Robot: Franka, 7 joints.
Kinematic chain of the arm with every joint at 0, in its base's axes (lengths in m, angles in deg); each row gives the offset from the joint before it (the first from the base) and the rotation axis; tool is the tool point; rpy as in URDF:
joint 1: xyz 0 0 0.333 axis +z
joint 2: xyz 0 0 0 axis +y
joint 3: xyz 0 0 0.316 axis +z
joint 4: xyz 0.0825 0 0 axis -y
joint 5: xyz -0.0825 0 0.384 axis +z
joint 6: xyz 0 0 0 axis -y
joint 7: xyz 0.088 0 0 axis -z
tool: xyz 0 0 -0.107 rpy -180 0 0
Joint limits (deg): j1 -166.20..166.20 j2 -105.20..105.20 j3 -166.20..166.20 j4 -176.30..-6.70 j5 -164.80..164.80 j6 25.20..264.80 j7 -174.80..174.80
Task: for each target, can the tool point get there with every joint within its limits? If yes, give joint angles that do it. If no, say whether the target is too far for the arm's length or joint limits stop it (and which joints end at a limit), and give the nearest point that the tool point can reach.
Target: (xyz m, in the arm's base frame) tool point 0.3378 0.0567 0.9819
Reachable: yes | joints 109.42 2.18 -108.65 -69.42 -12.14 239.22 73.92
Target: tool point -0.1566 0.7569 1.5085
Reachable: no: too far | nearest point -0.0955 0.4616 1.0498 | short by 0.549 m
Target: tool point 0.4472 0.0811 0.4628
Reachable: yes | joints 113.26 -18.94 -110.85 -113.67 -129.62 229.95 -124.80
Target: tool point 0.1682 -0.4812 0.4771
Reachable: yes | joints 35.58 -32.42 -83.78 -104.80 134.37 217.22 -7.63
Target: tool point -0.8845 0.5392 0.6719
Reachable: no: too far | nearest point -0.6962 0.4244 0.5998 | short by 0.232 m
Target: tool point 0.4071 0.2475 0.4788
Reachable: yes | joints 112.27 -6.94 -91.56 -139.10 130.91 52.47 -9.31
